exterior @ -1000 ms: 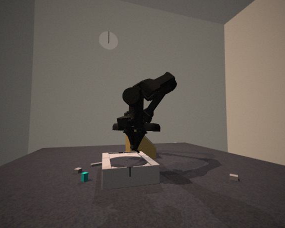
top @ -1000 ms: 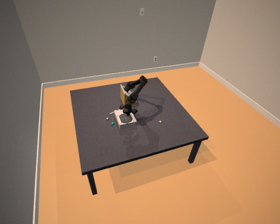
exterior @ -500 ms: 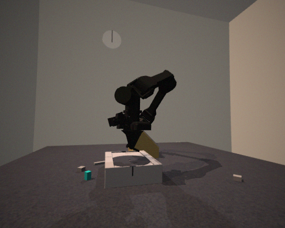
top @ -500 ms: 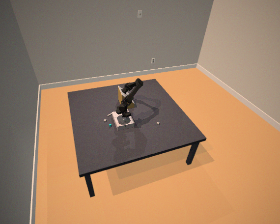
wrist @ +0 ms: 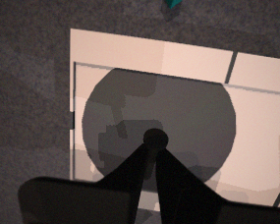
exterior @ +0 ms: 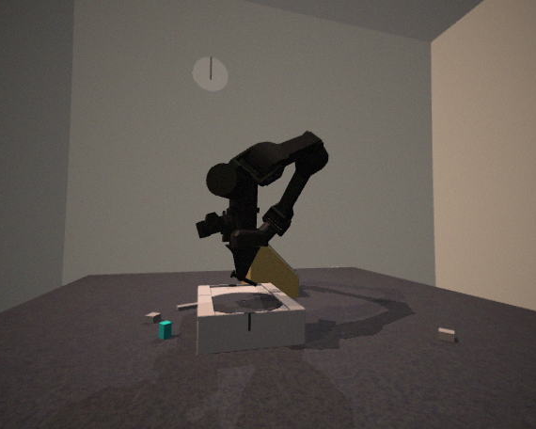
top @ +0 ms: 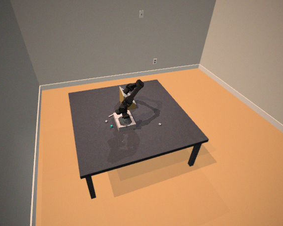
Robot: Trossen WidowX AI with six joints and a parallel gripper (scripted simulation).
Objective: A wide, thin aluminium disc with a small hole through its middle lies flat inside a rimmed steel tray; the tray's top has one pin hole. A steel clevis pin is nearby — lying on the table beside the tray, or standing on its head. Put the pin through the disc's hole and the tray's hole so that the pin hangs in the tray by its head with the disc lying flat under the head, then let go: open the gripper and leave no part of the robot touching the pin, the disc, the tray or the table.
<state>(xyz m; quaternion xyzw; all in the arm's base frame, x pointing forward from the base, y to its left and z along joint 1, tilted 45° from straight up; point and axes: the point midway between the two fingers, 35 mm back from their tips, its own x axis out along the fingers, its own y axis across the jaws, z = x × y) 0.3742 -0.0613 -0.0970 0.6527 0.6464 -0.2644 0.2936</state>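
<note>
Now: the grey disc 40 mm below my gripper tip, 10 mm to the left of it and 10 mm behind it. Round my gripper tip: teal cube 140 mm to the right, 90 mm below; then rimmed tray 60 mm below, 40 mm behind, 10 mm to the left; then clevis pin 10 mm to the left.
</note>
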